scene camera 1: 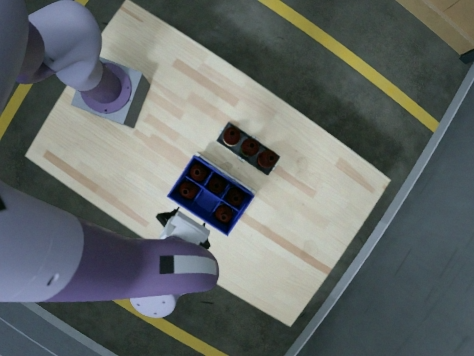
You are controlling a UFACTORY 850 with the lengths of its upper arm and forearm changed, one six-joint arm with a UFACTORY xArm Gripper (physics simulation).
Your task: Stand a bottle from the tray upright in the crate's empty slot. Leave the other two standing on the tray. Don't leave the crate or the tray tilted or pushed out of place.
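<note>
A dark narrow tray [251,160] lies near the middle of the table and holds three upright dark reddish-brown bottles [231,135] [249,147] [267,159] in a row. Beside it, below in the view, is the blue crate [199,213] with six compartments. Several similar bottles stand in it, and the middle slot [206,201] of its lower row is empty. Both look level. My gripper [190,218] is open, its fingers wide apart, just off the crate's lower left long side. I see no bottle between the fingers; the gripper body and arm hide part of that area.
The purple and white arm [125,267] reaches in from the left over the table's lower edge. Its round base [107,92] stands on a grey block at the table's upper left. The pale wooden table [300,225] lies diagonally. A cardboard box [445,22] is at the upper right.
</note>
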